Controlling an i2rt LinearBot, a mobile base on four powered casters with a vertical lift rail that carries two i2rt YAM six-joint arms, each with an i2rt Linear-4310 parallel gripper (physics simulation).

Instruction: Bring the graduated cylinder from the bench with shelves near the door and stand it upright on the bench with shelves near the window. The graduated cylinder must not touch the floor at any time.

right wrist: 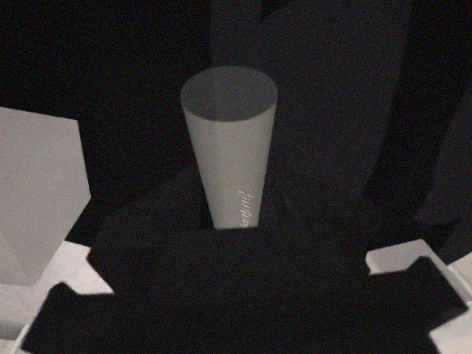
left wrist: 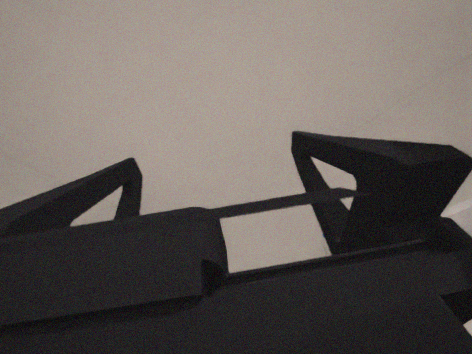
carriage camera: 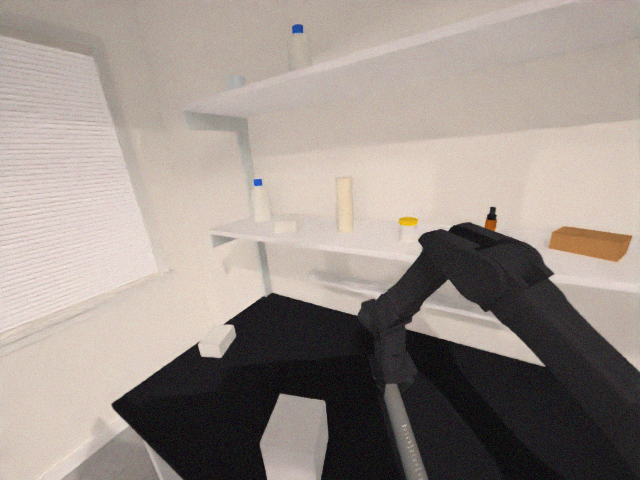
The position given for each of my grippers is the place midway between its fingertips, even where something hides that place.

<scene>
In view: my left gripper [left wrist: 215,153], my right gripper [right wrist: 232,167], a graduated cylinder [right wrist: 229,110] and a window blind [carriage camera: 86,241].
The left wrist view does not show the graduated cylinder: it is out of frame.
</scene>
